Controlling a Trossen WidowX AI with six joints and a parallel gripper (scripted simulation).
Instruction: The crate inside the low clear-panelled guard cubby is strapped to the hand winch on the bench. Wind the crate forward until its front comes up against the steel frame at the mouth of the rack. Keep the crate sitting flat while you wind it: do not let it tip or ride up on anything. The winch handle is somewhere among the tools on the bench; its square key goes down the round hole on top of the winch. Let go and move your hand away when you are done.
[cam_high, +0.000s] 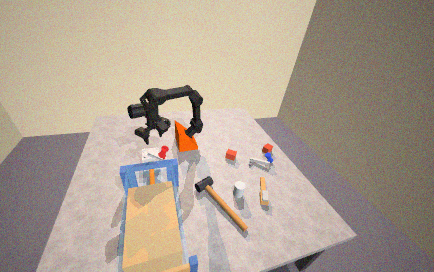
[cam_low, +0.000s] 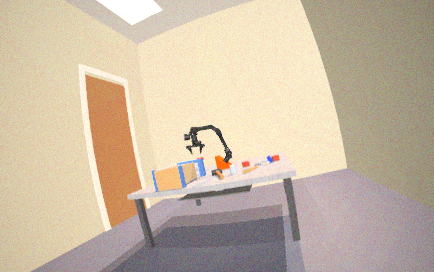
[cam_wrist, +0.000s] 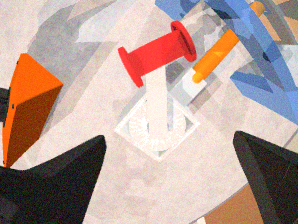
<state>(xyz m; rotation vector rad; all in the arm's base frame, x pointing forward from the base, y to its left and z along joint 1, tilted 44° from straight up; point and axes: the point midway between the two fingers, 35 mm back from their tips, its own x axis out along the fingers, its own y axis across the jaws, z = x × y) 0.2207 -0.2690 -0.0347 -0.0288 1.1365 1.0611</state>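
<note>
Right now my gripper tip is 4 cm short of the red grip, 4 cm to the right of it and 7 cm above it. The rest, counted from my gripper tip: frame (13 cm ahead, 3 cm to the right, 10 cm below); red-handled winch handle (1 cm ahead, 1 cm to the left, 10 cm below); grey hand winch (5 cm behind, 4 cm to the right, 17 cm below).
</note>
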